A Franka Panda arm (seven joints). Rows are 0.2 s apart.
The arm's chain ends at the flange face. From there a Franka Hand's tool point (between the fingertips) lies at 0.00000 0.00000 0.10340 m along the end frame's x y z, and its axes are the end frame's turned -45 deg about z.
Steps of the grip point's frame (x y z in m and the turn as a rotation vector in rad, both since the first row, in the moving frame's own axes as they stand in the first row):
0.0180, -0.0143, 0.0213, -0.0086, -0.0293, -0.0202
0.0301, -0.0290, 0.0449, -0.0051, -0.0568, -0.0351
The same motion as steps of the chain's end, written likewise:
0.0041, -0.0256, 0.0213, -0.0268, -0.0146, -0.0202
0.0045, -0.0464, 0.0451, -0.0438, -0.0366, -0.0351

